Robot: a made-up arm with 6 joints. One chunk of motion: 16 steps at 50 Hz.
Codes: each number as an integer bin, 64 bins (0 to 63) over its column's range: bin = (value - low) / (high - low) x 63, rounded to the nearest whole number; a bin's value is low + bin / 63 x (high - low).
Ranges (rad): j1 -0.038..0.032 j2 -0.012..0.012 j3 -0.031..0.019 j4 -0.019..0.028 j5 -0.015..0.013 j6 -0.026..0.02
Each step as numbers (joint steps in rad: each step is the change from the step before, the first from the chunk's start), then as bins.
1 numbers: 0.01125 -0.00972 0.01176 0.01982 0.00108 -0.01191
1 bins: 44 6 54 52 36 19
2 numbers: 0.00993 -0.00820 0.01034 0.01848 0.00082 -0.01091
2 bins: 43 10 52 50 36 21
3 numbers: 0.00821 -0.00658 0.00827 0.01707 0.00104 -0.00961
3 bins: 42 14 49 48 36 22
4 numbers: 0.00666 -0.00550 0.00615 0.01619 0.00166 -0.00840
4 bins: 40 17 47 47 37 24
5 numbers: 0.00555 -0.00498 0.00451 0.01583 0.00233 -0.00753
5 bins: 39 18 45 47 39 25
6 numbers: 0.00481 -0.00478 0.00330 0.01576 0.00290 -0.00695
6 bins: 39 19 43 47 40 26
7 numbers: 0.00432 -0.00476 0.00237 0.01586 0.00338 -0.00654
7 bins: 38 19 42 47 41 27
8 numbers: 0.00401 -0.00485 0.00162 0.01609 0.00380 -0.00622
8 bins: 38 19 41 47 42 27
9 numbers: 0.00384 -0.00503 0.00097 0.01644 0.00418 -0.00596
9 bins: 38 18 40 48 43 27
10 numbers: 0.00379 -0.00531 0.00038 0.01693 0.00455 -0.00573
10 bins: 38 18 40 48 44 28
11 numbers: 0.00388 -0.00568 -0.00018 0.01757 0.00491 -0.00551
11 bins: 38 17 39 49 45 28
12 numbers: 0.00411 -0.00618 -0.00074 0.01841 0.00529 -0.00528
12 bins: 38 15 38 50 46 28
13 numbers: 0.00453 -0.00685 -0.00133 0.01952 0.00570 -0.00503
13 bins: 38 14 37 52 47 29
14 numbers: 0.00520 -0.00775 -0.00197 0.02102 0.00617 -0.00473
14 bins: 39 11 37 54 48 29
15 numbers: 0.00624 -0.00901 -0.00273 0.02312 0.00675 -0.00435
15 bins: 40 8 36 56 49 30
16 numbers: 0.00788 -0.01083 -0.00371 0.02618 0.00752 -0.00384
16 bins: 41 3 34 61 51 30
